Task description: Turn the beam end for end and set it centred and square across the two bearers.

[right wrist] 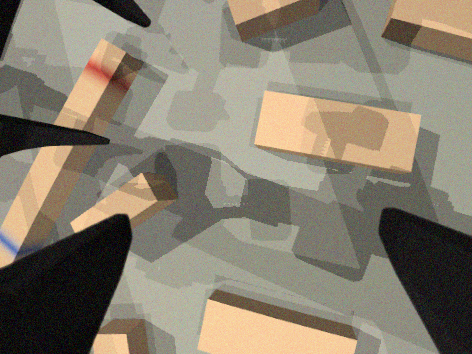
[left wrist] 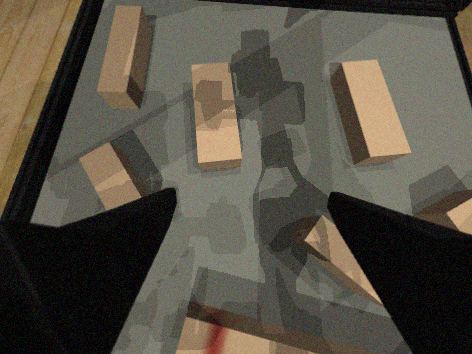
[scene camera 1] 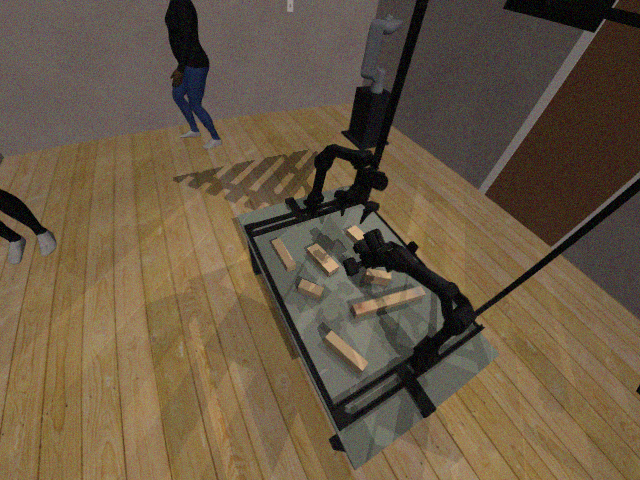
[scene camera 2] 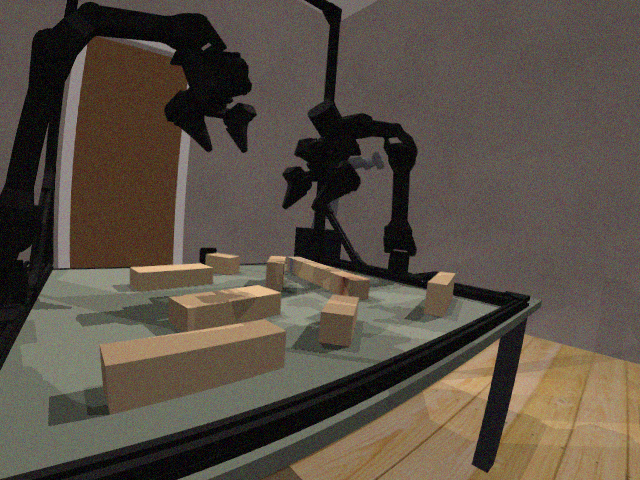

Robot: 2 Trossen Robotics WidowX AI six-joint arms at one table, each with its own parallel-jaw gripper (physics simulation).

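Frame: origin at the left arm's base, x ahead, y left, z up, level; metres.
Seen in the pictures: left gripper, fingertip midpoint: [right wrist: 127, 82] [left wrist: 252, 197] [scene camera 1: 355, 260] [scene camera 2: 297, 208]; right gripper, fingertip midpoint: [right wrist: 255, 223] [scene camera 1: 351, 219] [scene camera 2: 228, 151]; left arm's base at its link origin: [scene camera 1: 418, 363] [scene camera 2: 397, 273]; right arm's base at its link origin: [scene camera 1: 311, 211].
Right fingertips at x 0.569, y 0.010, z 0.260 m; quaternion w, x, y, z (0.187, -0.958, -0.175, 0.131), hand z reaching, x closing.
Offsets run from my right fingertips to a thing's middle.
The beam @(dx -0.305, dy -0.068, dz -0.257 m) [scene camera 1: 388, 300] [scene camera 2: 316, 273] [left wrist: 240, 344] [right wrist: 82, 102] is the longest wooden piece and lies on the table. Its red band is near its left end in scene camera 1; a blue band shows near the other end in the right wrist view. Several plain blocks lie around, including a broad one @(dx +0.024, dy +0.093, dz -0.260 m) [scene camera 1: 322, 259] [scene camera 2: 232, 308] [left wrist: 216, 145] [right wrist: 290, 122] and a long one @(dx -0.400, dy +0.228, dz -0.247 m) [scene camera 1: 345, 351]; I cannot tell which two are the bearers. My left gripper [scene camera 2: 300, 206] [left wrist: 252, 197] is open and empty above the beam's side of the table. My right gripper [scene camera 1: 353, 214] [scene camera 2: 226, 149] [right wrist: 255, 223] is open and empty above the blocks.
Another long block @(dx +0.125, dy +0.256, dz -0.257 m) [scene camera 1: 282, 254] [scene camera 2: 191, 361] lies by the table edge, with a short block @(dx -0.100, dy +0.220, dz -0.257 m) [scene camera 1: 310, 288] [scene camera 2: 338, 328] nearby. A small block @(dx -0.179, dy -0.088, dz -0.247 m) [scene camera 1: 378, 276] [scene camera 2: 275, 271] [right wrist: 115, 207] lies close beside the beam. Black rails [scene camera 1: 289, 322] edge the table. My left fingers show in the right wrist view.
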